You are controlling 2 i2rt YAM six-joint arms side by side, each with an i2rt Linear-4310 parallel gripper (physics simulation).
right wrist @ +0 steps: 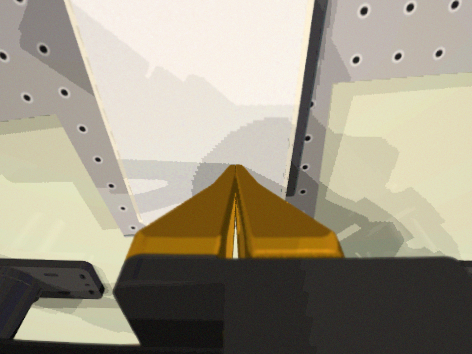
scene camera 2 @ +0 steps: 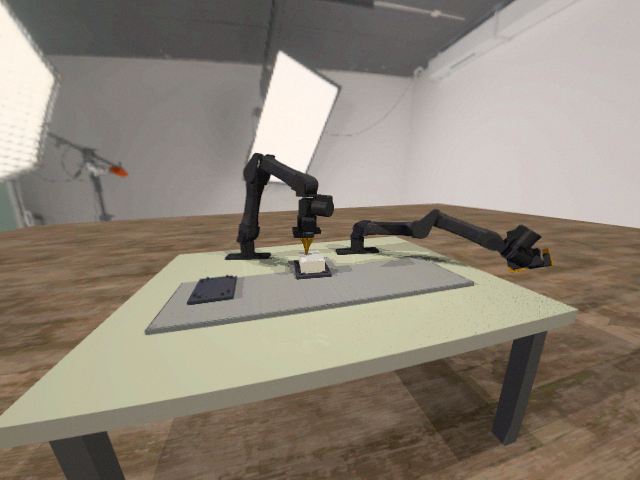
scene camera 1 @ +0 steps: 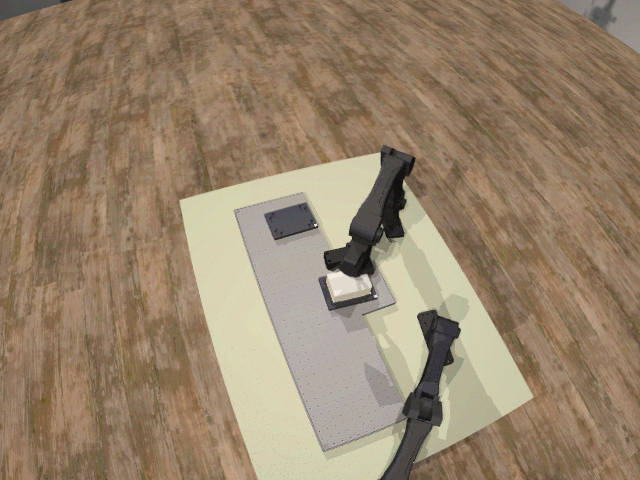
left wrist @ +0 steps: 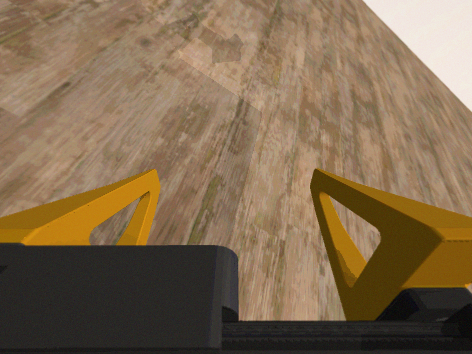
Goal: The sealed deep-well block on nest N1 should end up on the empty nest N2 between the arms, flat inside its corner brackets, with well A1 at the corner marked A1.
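Frame: origin at the left arm's base, x back, y left, z down, level; metres.
Seen in the pictures: left gripper, between the fingertips: (scene camera 2: 538,265) (left wrist: 235,177); right gripper, between the fingertips: (right wrist: 235,175) (scene camera 2: 306,254); left arm's base, origin of its link: (right wrist: 16,275) (scene camera 2: 357,251) (scene camera 1: 435,338); right arm's base, origin of its link: (scene camera 2: 248,257) (scene camera 1: 389,216).
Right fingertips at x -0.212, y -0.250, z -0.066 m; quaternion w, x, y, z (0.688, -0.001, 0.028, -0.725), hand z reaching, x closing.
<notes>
Offsets run from my right fingertips to a thing's top centre. Level surfaces: height alone.
The white sealed block {dx -0.026, dy +0.016, dz -0.001 m} (scene camera 1: 348,287) (scene camera 2: 312,266) (right wrist: 190,45) sits on the dark nest {dx -0.027, dy +0.016, dz +0.035 m} (scene camera 1: 324,293) (scene camera 2: 313,275) between the arms, N2 by its place. It looks level; its seating in the brackets and well A1 cannot be made out. A small white mark shows at the nest's right corner in scene camera 1. The other nest {dx -0.160, dy -0.293, dz +0.031 m} (scene camera 1: 290,221) (scene camera 2: 212,289), N1, is empty. My right gripper (scene camera 1: 355,270) (scene camera 2: 306,253) (right wrist: 235,175) is shut and empty, its tips at or just above the block's top. My left gripper (scene camera 2: 532,262) (left wrist: 235,177) is open and empty, far from the block.
Both nests stand on a grey perforated plate {dz +0.053 m} (scene camera 1: 299,330) (scene camera 2: 382,286) on the pale green table {dz +0.066 m} (scene camera 1: 222,310) (scene camera 2: 258,356). The left arm reaches out past the table's edge, over the wooden floor (left wrist: 225,125). The right arm arches above the table behind the block.
</notes>
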